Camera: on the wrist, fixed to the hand. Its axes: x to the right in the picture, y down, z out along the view.
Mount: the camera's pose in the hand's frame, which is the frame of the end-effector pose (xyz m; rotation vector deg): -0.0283 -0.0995 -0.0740 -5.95 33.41 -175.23
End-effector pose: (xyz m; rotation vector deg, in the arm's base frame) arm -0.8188 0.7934 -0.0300 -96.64 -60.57 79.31
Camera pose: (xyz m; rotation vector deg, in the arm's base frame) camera -0.7643 0.8080 0.0840 37.49 -79.82 -63.23
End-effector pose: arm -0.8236 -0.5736 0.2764 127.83 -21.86 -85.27
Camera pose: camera -0.7672 -0.4596 0.2747 -33.53 -118.70 10.08
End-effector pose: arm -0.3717 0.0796 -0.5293 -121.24 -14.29 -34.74
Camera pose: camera -0.4592 0.0785 -0.4370 -18.55 117.11 94.69
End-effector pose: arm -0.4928 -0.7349 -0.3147 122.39 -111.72 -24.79
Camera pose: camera -0.3760 -0.6998 -0.2787 122.74 130.82 0.98
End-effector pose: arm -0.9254 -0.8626 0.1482 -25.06 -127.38 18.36
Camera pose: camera -0.8712 -0.9585 0.2118 126.58 -16.70 -71.30
